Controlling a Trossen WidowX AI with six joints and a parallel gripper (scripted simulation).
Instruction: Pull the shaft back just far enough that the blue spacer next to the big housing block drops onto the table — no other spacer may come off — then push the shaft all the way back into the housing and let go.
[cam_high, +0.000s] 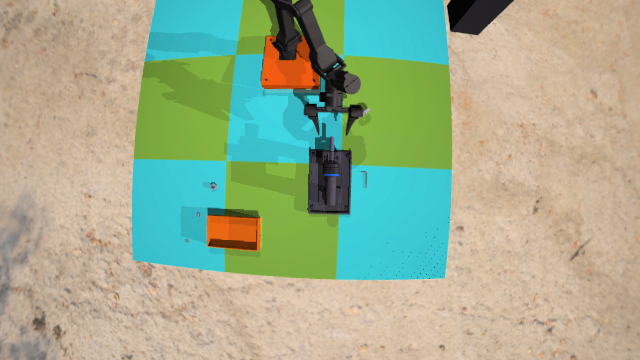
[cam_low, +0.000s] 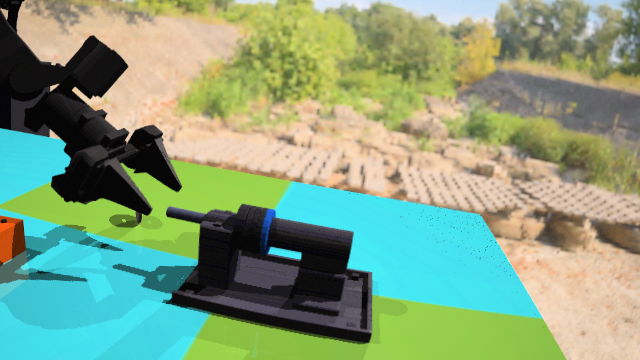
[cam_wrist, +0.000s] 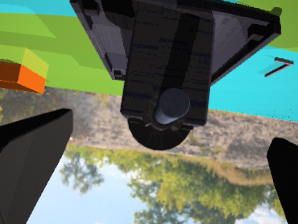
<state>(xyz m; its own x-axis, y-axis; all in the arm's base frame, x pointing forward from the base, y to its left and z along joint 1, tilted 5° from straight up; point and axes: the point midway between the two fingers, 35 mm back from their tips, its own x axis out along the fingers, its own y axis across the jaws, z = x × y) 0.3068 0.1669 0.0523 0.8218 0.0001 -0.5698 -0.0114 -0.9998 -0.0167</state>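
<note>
The shaft is 11 cm ahead of my gripper tip and 1 cm below it. The rest, counted from my gripper tip: blue spacer: 13 cm ahead, 1 cm below; then black spacer: 12 cm ahead, 1 cm below; then nut: 18 cm ahead, 45 cm to the right, 9 cm below.
</note>
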